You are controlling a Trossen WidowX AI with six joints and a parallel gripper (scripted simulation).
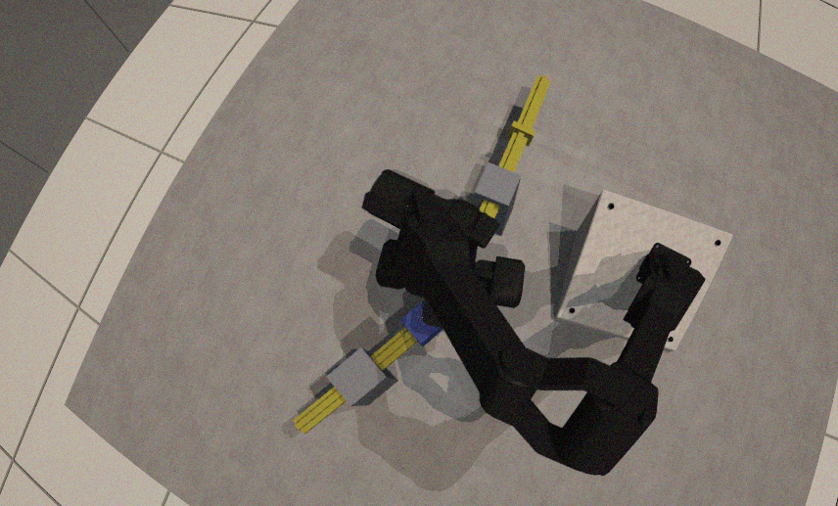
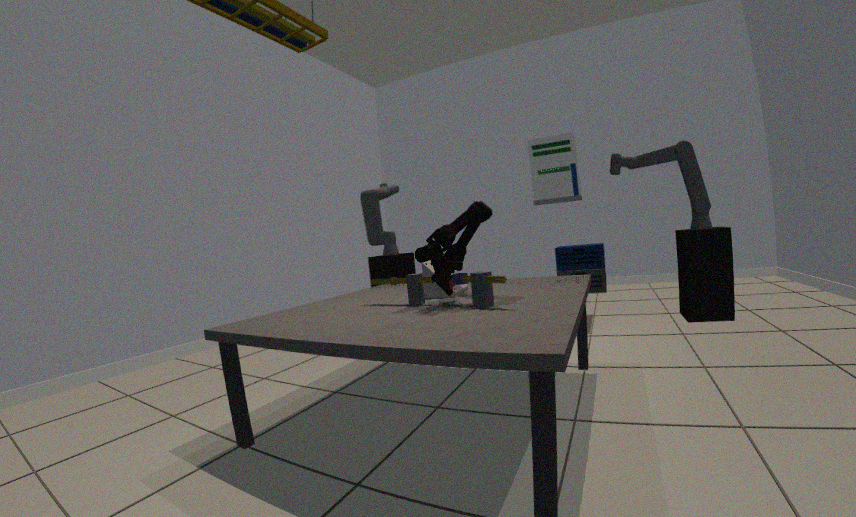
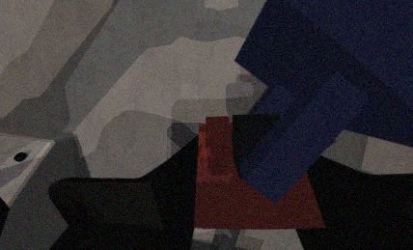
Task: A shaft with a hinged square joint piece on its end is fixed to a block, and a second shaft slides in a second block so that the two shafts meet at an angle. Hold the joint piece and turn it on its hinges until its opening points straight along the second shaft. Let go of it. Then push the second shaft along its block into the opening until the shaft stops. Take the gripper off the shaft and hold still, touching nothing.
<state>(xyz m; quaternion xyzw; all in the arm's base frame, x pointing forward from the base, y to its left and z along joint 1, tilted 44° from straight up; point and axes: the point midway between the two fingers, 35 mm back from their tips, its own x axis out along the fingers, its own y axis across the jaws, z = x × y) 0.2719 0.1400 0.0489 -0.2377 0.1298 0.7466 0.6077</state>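
Now: gripper tip 1 cm to the left of the dark red joint piece and 4 cm below it.
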